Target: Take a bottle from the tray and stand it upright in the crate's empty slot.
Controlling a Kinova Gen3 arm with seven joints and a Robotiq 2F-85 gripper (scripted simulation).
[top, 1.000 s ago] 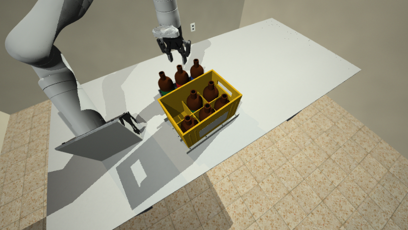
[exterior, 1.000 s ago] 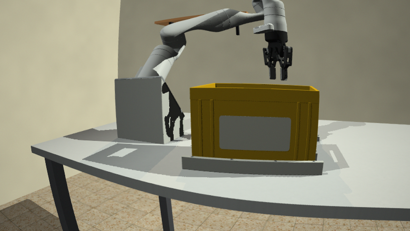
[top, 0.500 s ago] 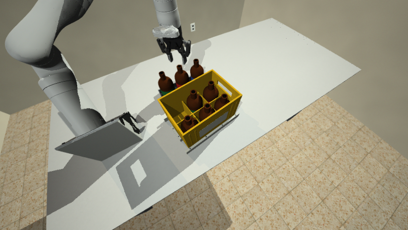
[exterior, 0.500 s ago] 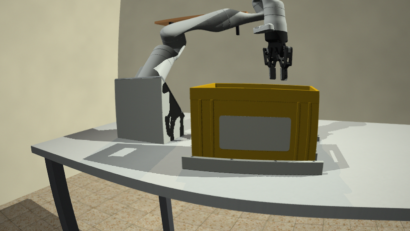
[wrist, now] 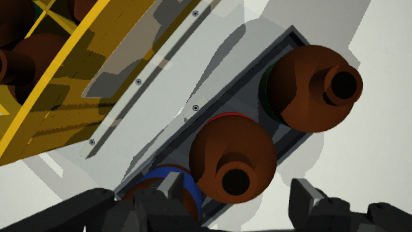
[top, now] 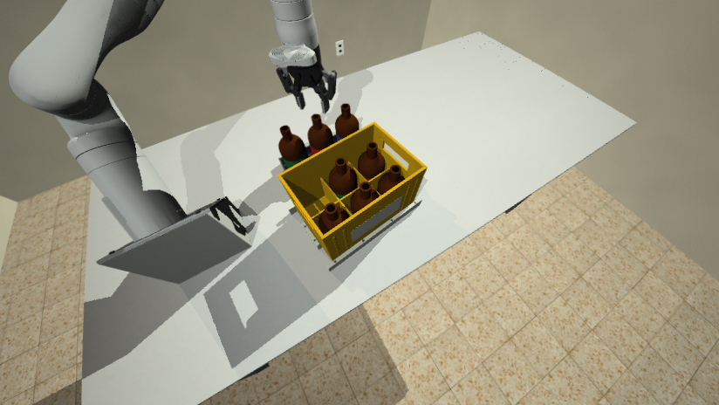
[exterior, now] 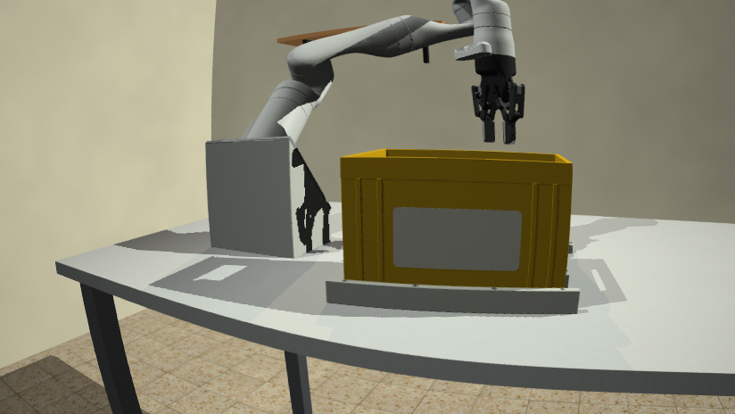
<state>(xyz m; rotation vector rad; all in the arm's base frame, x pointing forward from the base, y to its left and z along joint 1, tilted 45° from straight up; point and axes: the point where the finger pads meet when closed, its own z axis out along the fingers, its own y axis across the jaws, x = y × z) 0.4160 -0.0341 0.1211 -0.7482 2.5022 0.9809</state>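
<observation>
Right now the tray is 180 mm below my hand. From my hand the other things lie so: yellow crate 40 mm behind, 220 mm to the right, 110 mm below.
</observation>
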